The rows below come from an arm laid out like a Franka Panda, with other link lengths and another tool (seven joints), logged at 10 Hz.
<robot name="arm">
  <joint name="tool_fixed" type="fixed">
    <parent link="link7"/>
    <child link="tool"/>
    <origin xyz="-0.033 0.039 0.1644" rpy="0 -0.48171 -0.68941"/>
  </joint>
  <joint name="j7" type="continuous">
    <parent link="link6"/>
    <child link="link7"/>
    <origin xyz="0 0.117 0" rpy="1.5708 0 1.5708"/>
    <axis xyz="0 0 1"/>
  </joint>
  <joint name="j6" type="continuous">
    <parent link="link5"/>
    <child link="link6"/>
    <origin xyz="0 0 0" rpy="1.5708 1.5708 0"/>
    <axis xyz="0 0 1"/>
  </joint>
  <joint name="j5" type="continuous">
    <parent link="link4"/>
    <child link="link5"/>
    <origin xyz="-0.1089 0.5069 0" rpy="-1.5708 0 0"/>
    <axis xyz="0 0 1"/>
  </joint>
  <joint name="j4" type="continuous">
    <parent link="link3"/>
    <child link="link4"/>
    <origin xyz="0 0.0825 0" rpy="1.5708 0 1.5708"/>
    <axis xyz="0 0 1"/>
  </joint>
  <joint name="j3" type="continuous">
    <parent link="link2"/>
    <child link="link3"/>
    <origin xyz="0 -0.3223 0" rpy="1.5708 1.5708 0"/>
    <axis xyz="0 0 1"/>
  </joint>
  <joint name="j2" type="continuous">
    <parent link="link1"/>
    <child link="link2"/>
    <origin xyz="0 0 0" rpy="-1.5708 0 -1.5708"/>
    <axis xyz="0 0 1"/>
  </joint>
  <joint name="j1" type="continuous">
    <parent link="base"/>
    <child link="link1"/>
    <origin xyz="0 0 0.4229" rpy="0 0 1.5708"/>
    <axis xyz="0 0 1"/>
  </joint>
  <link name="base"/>
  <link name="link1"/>
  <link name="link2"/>
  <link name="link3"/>
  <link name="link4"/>
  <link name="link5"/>
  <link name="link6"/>
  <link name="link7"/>
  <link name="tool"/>
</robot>
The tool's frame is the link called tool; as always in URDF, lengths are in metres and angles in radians. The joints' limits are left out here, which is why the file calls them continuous.
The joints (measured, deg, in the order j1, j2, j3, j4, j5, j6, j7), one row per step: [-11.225, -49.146, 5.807, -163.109, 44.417, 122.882, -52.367]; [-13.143, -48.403, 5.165, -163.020, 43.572, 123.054, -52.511]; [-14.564, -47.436, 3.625, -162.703, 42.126, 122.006, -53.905]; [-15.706, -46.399, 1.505, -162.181, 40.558, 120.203, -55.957]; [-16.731, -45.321, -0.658, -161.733, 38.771, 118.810, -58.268]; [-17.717, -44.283, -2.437, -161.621, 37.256, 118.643, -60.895]
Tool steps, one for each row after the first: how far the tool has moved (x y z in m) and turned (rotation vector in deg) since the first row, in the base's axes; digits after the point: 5 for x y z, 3 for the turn. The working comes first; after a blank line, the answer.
Tool pose at each row, in the base's axes (x y z in m, rotation vector in deg; the steps are taken from these numbers as rounded here): [0.46092, -0.04683, 0.43100, -152.746, -91.973, -13.356]; [0.45923, -0.06739, 0.42665, -154.462, -89.414, -12.544]; [0.45632, -0.08692, 0.42118, -154.304, -89.121, -11.572]; [0.45242, -0.10591, 0.41607, -153.055, -89.767, -10.947]; [0.44802, -0.12569, 0.41017, -152.035, -90.822, -10.442]; [0.44409, -0.14556, 0.40272, -151.892, -92.040, -10.403]

[-0.00169, -0.02056, -0.00435, -0.256, 0.484, -1.969]; [-0.00460, -0.04009, -0.00982, -0.267, 1.190, -2.049]; [-0.00850, -0.05908, -0.01493, 0.174, 1.879, -1.225]; [-0.01290, -0.07886, -0.02083, 0.275, 2.293, -0.276]; [-0.01683, -0.09873, -0.02828, -0.219, 2.039, 0.406]
